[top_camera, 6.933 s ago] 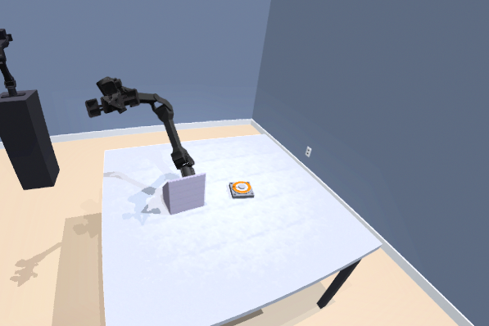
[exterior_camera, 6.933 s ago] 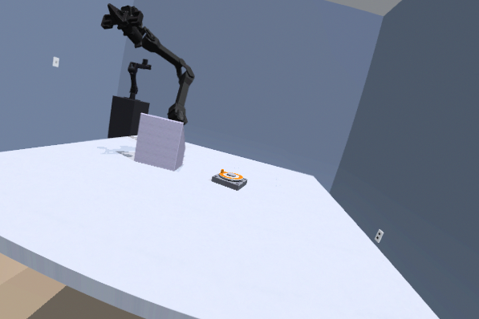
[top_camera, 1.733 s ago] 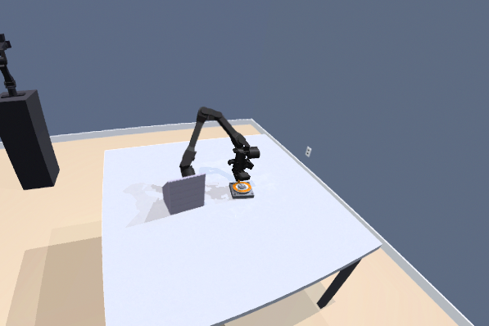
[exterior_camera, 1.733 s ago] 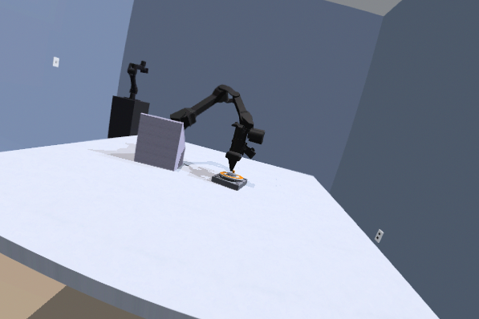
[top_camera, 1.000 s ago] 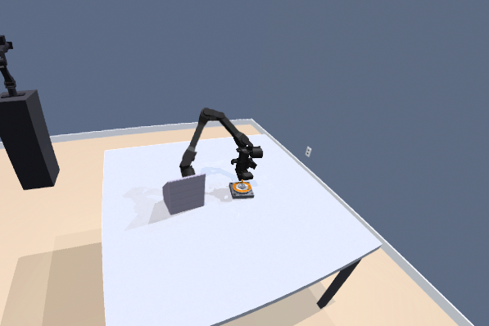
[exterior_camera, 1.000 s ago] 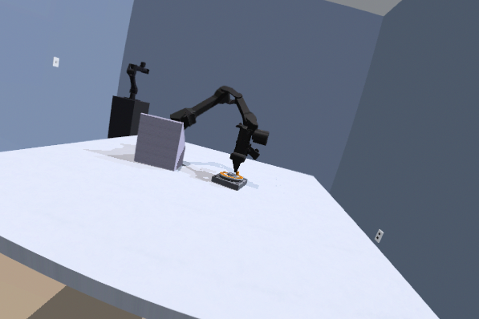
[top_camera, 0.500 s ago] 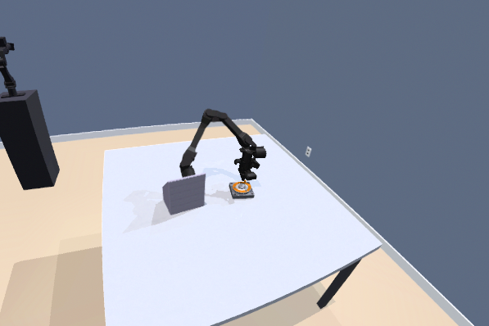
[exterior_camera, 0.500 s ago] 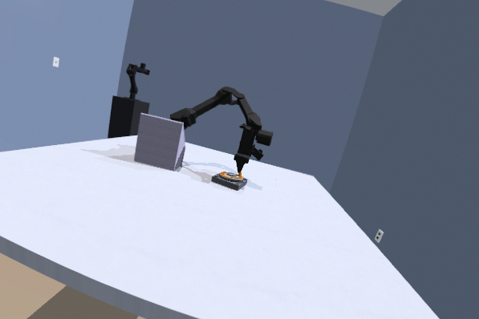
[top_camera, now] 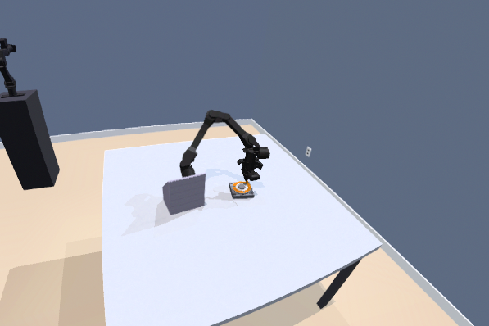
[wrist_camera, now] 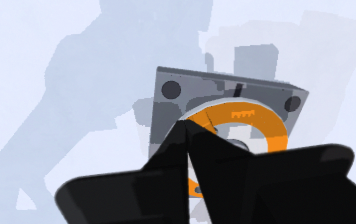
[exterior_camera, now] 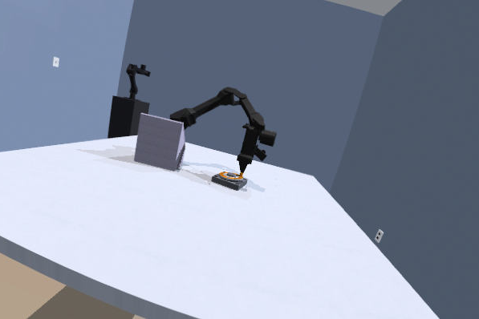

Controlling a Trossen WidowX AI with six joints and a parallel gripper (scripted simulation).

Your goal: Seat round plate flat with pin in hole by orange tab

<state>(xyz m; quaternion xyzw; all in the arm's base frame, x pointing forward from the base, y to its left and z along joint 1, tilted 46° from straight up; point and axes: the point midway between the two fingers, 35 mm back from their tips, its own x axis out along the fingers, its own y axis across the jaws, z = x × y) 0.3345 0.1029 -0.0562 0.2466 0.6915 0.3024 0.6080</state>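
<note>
The base is 4 cm behind my gripper tip, 3 cm to the right of it and 2 cm below it.
</note>
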